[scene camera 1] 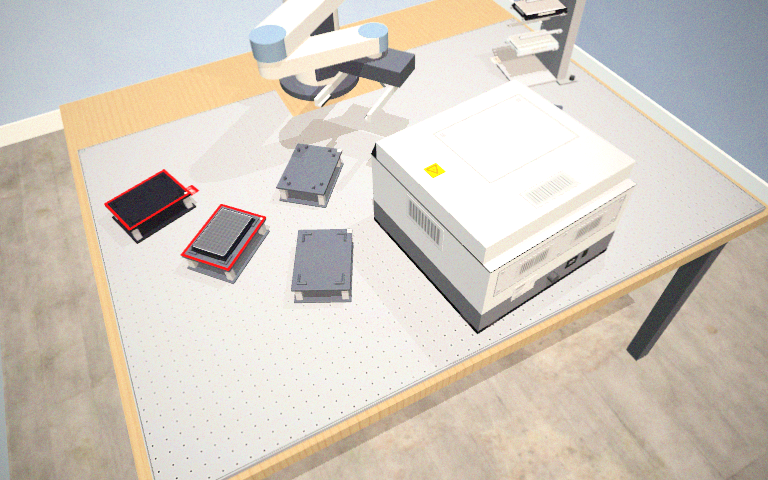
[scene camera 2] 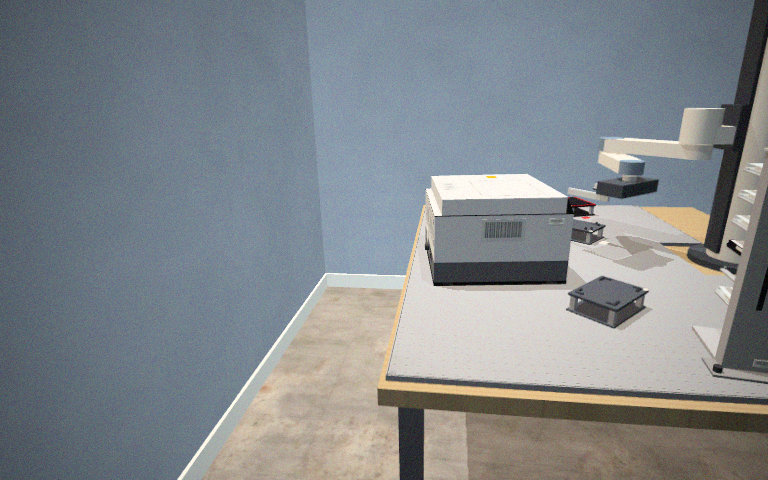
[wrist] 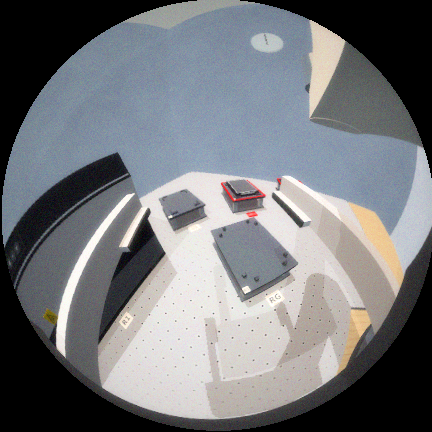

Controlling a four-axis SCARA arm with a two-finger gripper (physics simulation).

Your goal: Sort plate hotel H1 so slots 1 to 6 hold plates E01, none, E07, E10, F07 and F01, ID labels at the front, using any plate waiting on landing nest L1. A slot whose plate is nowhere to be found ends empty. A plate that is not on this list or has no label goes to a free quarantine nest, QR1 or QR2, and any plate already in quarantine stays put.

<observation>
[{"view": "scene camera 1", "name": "gripper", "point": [342, 110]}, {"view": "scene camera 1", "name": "white device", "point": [462, 269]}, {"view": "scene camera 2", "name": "gripper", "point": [582, 188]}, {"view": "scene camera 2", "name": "white device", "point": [456, 238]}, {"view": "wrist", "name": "gripper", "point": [210, 191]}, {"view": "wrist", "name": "landing nest L1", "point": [183, 202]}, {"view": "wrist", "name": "regrip nest RG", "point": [249, 248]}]
</observation>
